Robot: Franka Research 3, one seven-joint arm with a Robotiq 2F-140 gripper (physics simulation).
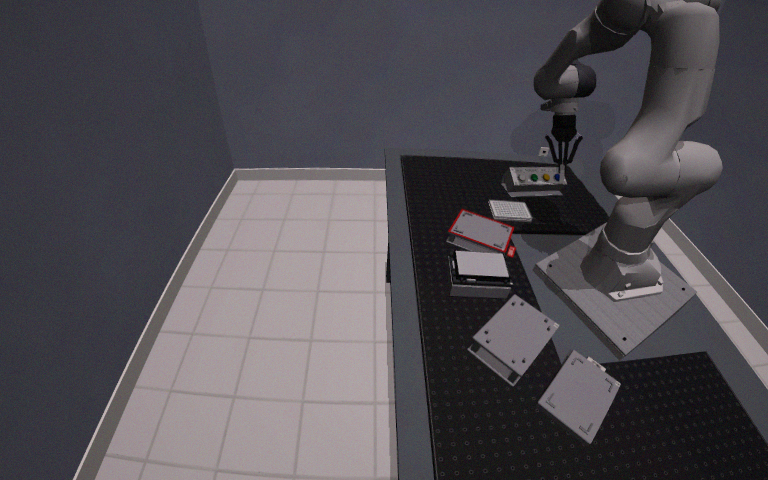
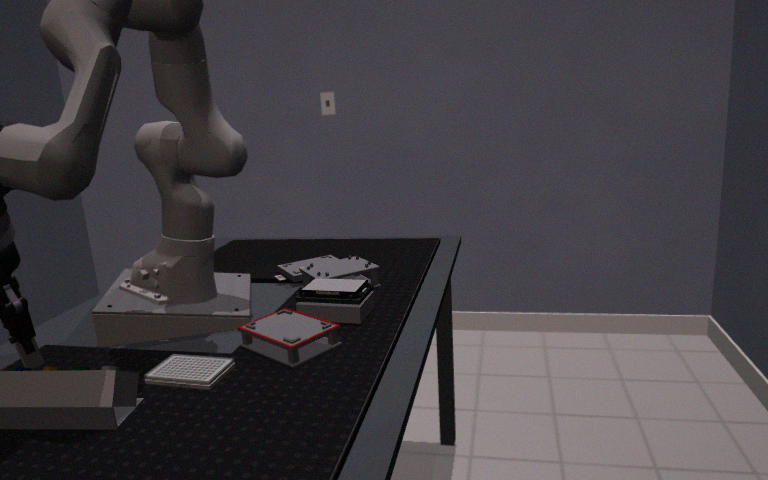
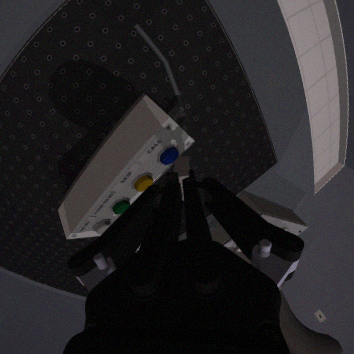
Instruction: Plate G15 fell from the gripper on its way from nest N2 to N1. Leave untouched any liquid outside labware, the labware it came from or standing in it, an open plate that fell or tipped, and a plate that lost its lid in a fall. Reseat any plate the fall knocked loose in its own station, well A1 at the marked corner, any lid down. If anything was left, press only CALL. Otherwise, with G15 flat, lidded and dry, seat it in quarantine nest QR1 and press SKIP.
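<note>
My gripper [image 1: 561, 169] [image 2: 32, 357] [image 3: 182, 165] is shut and empty, fingers pointing down at the button panel [image 1: 533, 186] [image 2: 56, 399] [image 3: 115, 160]. The tips are beside the blue CALL button [image 1: 557, 177] [image 3: 169, 155]; contact cannot be told. The yellow SKIP button [image 1: 546, 177] [image 3: 144, 183] is next to it. A white gridded well plate [image 1: 510, 210] [image 2: 189, 369] lies flat on the dark mat; its label, lid and any liquid cannot be made out. The red-edged nest [image 1: 481, 230] [image 2: 288, 327] shows no plate on it; its tag is unreadable.
A low station [image 1: 480, 289] [image 2: 331, 309] carries a flat, white-topped object [image 1: 481, 264] [image 2: 338, 284]. Beyond it stand a raised grey nest with pegs [image 1: 515, 336] and another grey nest [image 1: 580, 396]. The robot's base plate [image 1: 617, 333] [image 2: 169, 328] is beside the mats.
</note>
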